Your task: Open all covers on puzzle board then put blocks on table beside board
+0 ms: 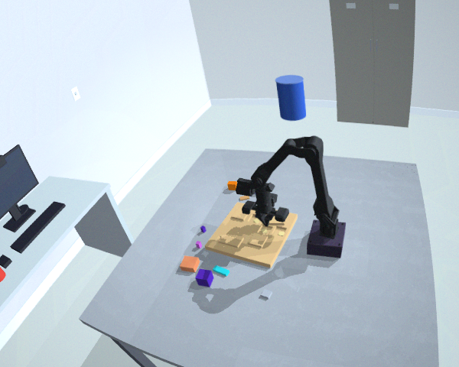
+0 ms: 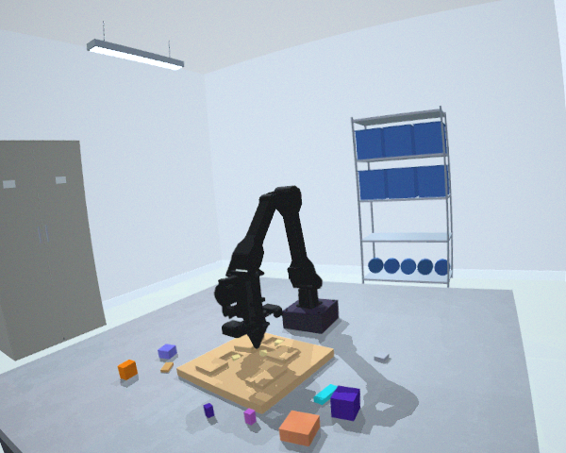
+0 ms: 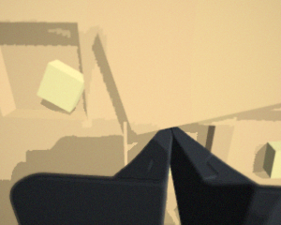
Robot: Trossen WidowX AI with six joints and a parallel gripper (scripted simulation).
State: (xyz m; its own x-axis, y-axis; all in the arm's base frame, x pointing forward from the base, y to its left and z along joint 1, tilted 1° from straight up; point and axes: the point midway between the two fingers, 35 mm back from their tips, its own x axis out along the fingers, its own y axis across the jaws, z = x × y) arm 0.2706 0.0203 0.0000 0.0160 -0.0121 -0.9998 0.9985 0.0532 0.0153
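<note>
The puzzle board is 40 mm ahead of my gripper tip and 40 mm to the left of it. From my gripper tip the other things lie so: purple block: 260 mm ahead, 110 mm to the left, 10 mm below; lilac block: 150 mm ahead, 220 mm to the right, 10 mm below; cyan bar: 60 mm ahead, 270 mm to the left, 20 mm below.
</note>
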